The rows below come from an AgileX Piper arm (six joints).
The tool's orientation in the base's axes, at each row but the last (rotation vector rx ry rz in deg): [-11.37, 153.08, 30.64]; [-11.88, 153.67, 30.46]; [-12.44, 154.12, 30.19]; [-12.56, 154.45, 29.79]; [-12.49, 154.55, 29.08]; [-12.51, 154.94, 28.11]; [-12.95, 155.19, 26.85]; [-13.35, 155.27, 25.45]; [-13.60, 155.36, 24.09]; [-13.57, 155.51, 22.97]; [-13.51, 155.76, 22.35]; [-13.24, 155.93, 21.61]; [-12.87, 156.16, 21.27]
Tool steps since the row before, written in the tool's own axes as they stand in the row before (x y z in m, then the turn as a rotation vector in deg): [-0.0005, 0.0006, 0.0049, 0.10, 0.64, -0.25]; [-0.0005, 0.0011, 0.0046, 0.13, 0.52, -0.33]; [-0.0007, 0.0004, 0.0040, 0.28, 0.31, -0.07]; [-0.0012, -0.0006, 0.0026, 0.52, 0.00, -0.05]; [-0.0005, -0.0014, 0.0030, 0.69, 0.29, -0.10]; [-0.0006, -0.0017, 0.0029, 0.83, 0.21, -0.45]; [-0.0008, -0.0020, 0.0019, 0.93, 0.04, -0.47]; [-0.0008, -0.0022, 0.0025, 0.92, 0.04, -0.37]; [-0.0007, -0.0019, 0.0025, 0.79, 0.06, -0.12]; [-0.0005, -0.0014, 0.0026, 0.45, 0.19, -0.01]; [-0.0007, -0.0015, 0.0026, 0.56, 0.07, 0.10]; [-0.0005, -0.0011, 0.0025, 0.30, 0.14, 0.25]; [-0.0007, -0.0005, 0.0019, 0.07, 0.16, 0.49]
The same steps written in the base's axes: [0.0021, 0.0025, -0.0037, -0.32, 0.48, 0.39]; [0.0018, 0.0029, -0.0033, -0.35, 0.34, 0.40]; [0.0019, 0.0020, -0.0030, -0.35, 0.24, 0.05]; [0.0021, 0.0005, -0.0019, -0.49, -0.06, -0.16]; [0.0018, -0.0001, -0.0028, -0.73, 0.17, -0.10]; [0.0019, -0.0005, -0.0028, -0.96, -0.04, 0.13]; [0.0018, -0.0011, -0.0019, -1.02, -0.21, 0.05]; [0.0021, -0.0011, -0.0025, -0.98, -0.18, -0.03]; [0.0019, -0.0009, -0.0024, -0.78, -0.07, -0.19]; [0.0017, -0.0005, -0.0024, -0.46, 0.13, -0.12]; [0.0019, -0.0006, -0.0024, -0.49, 0.04, -0.29]; [0.0016, -0.0003, -0.0023, -0.22, 0.17, -0.31]; [0.0014, 0.0001, -0.0015, 0.07, 0.29, -0.43]
